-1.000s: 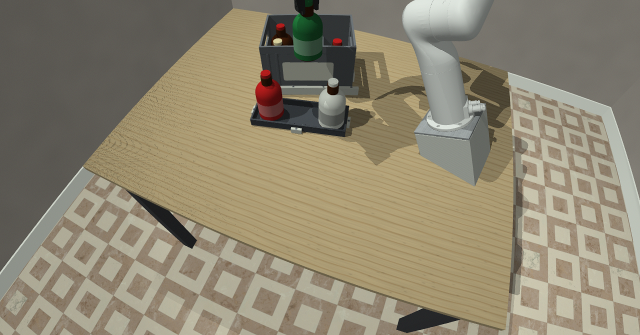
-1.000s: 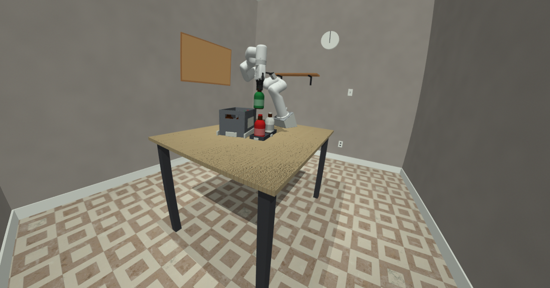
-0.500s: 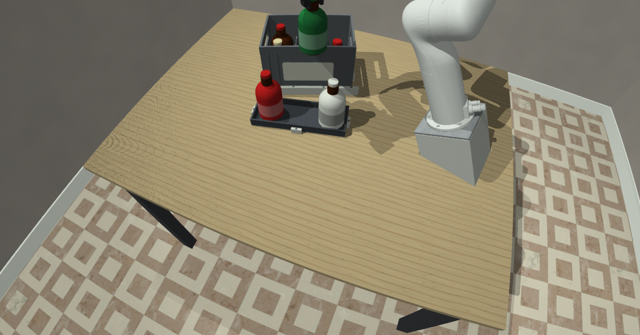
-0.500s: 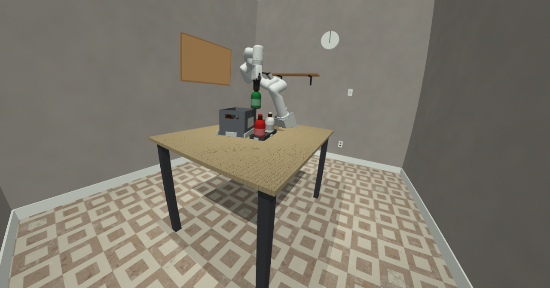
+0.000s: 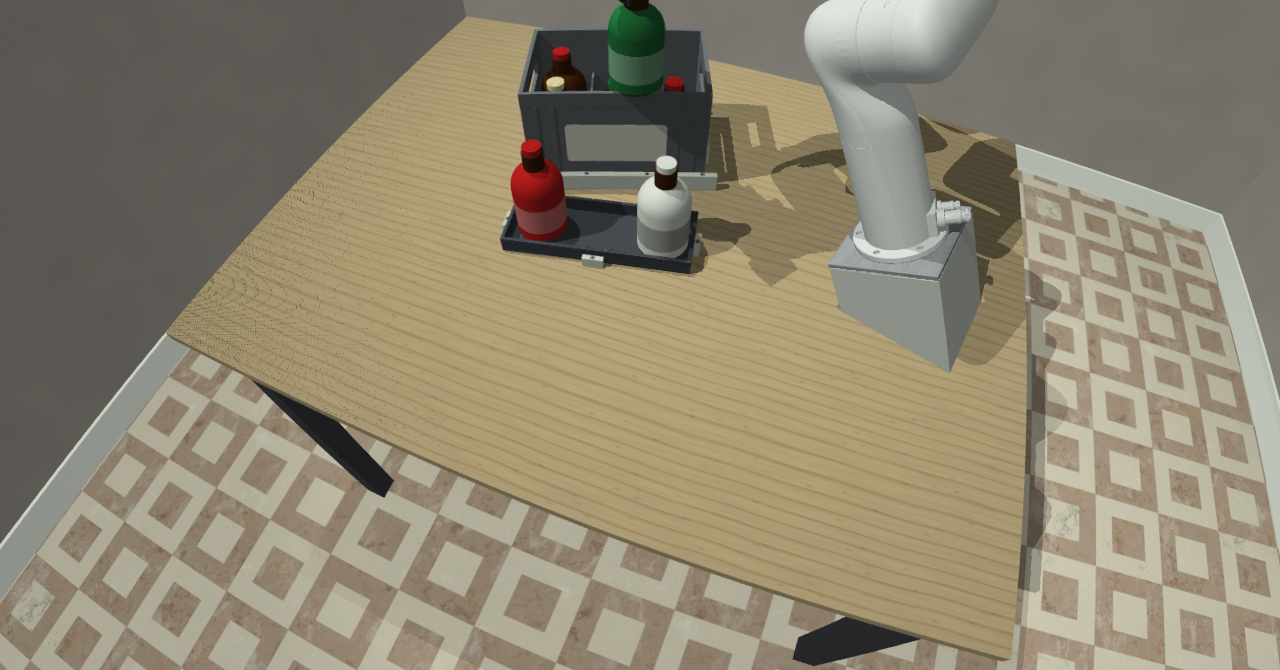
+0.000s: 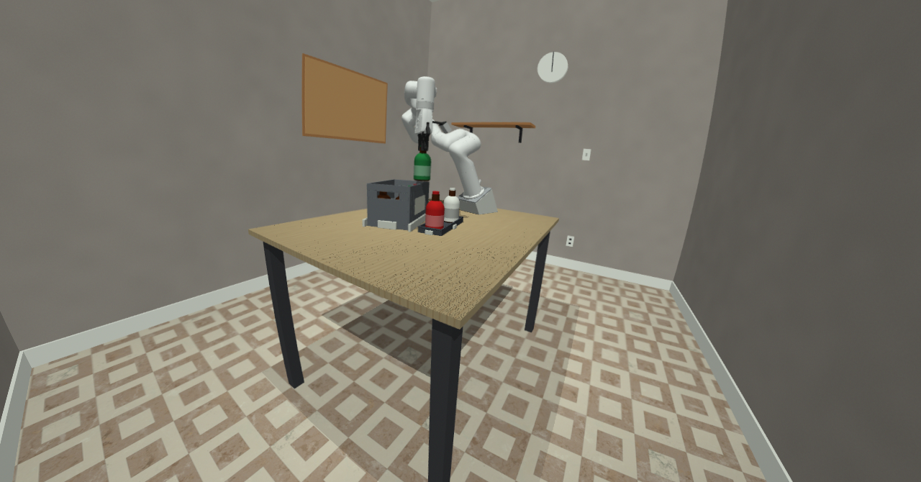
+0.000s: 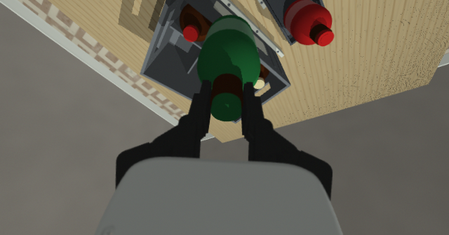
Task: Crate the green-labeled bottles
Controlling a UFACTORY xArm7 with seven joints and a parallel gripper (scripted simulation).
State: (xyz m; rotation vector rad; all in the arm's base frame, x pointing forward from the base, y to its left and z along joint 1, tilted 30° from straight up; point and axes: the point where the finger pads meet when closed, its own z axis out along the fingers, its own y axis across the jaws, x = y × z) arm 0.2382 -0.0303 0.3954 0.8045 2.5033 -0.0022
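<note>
Right now my hand is 7 cm above the green-labeled bottle. Also, from my hand: white bottle (7 cm behind, 12 cm to the left, 25 cm below); then dark grey crate (5 cm ahead, 8 cm to the right, 25 cm below); then red bottle (10 cm ahead, 13 cm to the left, 25 cm below).
</note>
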